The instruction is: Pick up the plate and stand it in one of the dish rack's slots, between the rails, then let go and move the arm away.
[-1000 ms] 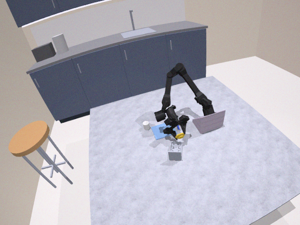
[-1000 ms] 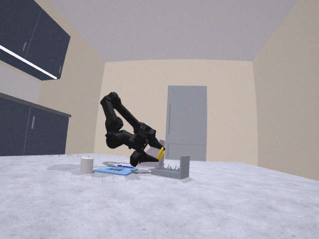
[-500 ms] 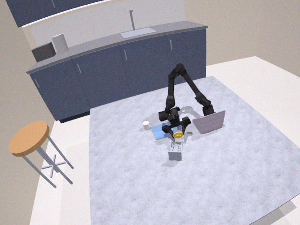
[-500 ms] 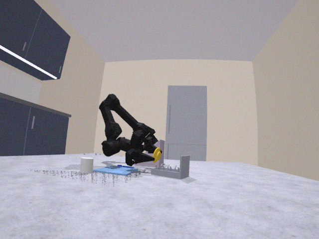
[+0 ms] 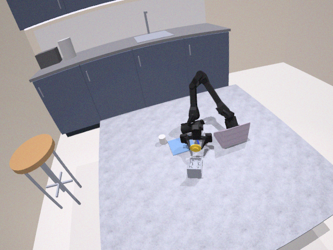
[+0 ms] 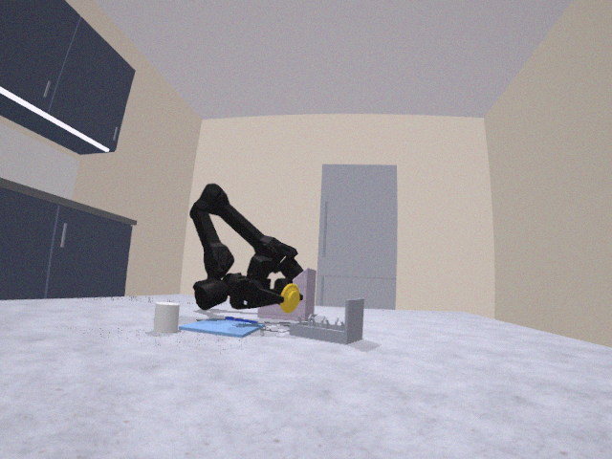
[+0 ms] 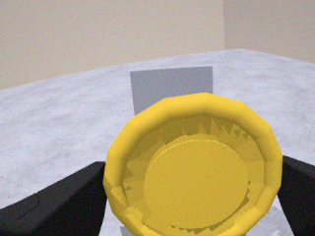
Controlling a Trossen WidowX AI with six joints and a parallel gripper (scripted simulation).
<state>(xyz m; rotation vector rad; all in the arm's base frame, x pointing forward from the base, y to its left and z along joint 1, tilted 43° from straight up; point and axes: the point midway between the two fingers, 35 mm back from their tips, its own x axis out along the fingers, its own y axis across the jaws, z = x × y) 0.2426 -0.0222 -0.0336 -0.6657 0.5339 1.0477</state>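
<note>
Right now my gripper tip is 30 mm short of the grey dish rack, 80 mm to the right of it and 50 mm above it. The rest, counted from my gripper tip: yellow plate: 10 mm to the right; blue spoon: 60 mm behind, 150 mm to the right, 70 mm below; light blue mat: 40 mm ahead, 130 mm to the right, 70 mm below.
</note>
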